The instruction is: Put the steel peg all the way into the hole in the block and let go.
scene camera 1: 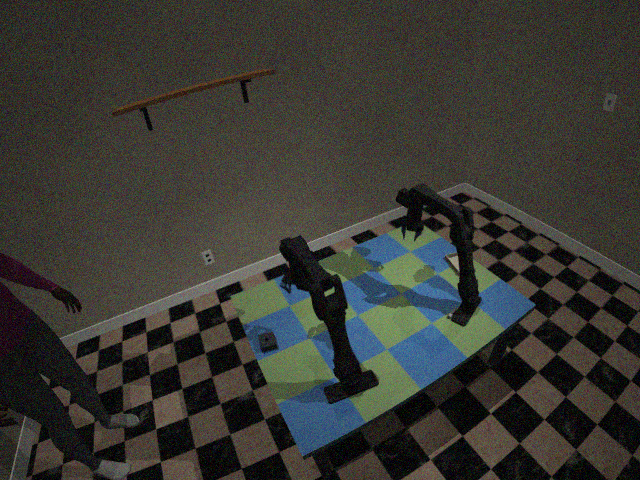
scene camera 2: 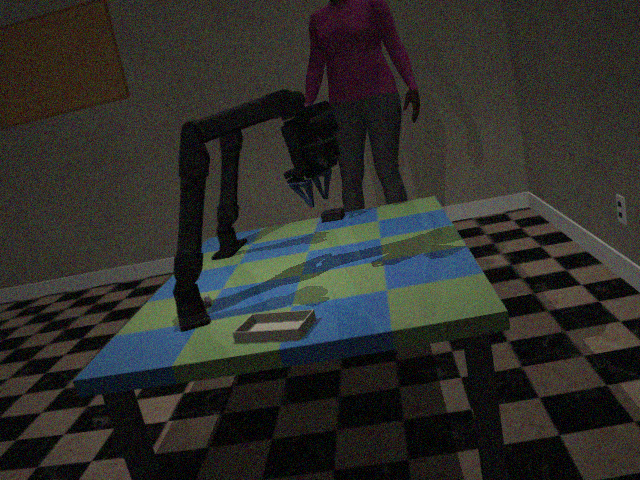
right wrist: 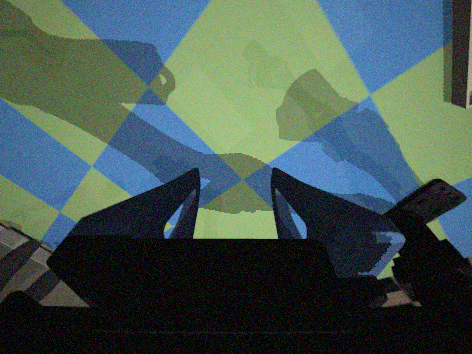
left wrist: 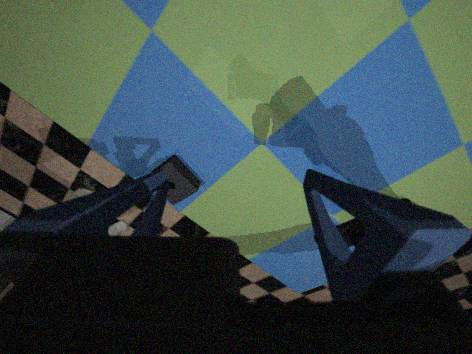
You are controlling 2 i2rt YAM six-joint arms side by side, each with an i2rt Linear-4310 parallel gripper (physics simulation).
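Frame: origin at the left arm's base, x ahead, y right, z down, level; millimetres.
Where they show: left gripper, fingertip midpoint: (scene camera 1: 301, 295) (left wrist: 236, 176); right gripper, fingertip midpoint: (scene camera 1: 409, 239) (scene camera 2: 319, 203) (right wrist: 235, 176); left arm's base, origin of the base link: (scene camera 1: 351, 387) (scene camera 2: 230, 250) (left wrist: 361, 227); right arm's base, origin of the base link: (scene camera 1: 466, 309) (scene camera 2: 192, 315) (right wrist: 398, 219).
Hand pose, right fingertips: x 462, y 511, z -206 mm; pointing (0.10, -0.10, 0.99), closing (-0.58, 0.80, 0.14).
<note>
Things, the pixels of their top centre, and the offset from my right fingertips.
- dark block, middle of its top: (left wrist: 171, 185) (scene camera 2: 332, 210) (scene camera 1: 266, 339) dx -130, dy -752, dz +175 mm
- shallow tray, middle of its top: (scene camera 2: 273, 320) (scene camera 1: 460, 261) dx -85, dy +279, dz +181 mm
- small unclear thing, middle of its top: (scene camera 2: 206, 297) dx -336, dy +35, dz +189 mm
The dark block (scene camera 1: 267, 341) (scene camera 2: 332, 214) (left wrist: 184, 184) sits on the checkered table top near its left edge in scene camera 1, with a dark hole in its top. In the left wrist view a fingertip partly covers it. The steel peg cannot be made out for certain in any view. My left gripper (scene camera 1: 285, 281) (left wrist: 236, 176) is open and empty, above the table, apart from the block and up and to the right of it in scene camera 1. My right gripper (scene camera 1: 409, 237) (scene camera 2: 318, 202) (right wrist: 235, 176) is partly open and empty, high above the table.
A shallow tray (scene camera 2: 263, 336) (right wrist: 460, 60) lies near the front edge in scene camera 2. A small unclear thing (scene camera 2: 207, 301) is beside the right arm's base. A person (scene camera 2: 356, 56) stands beyond the table in scene camera 2. Arm shadows cross the table top.
</note>
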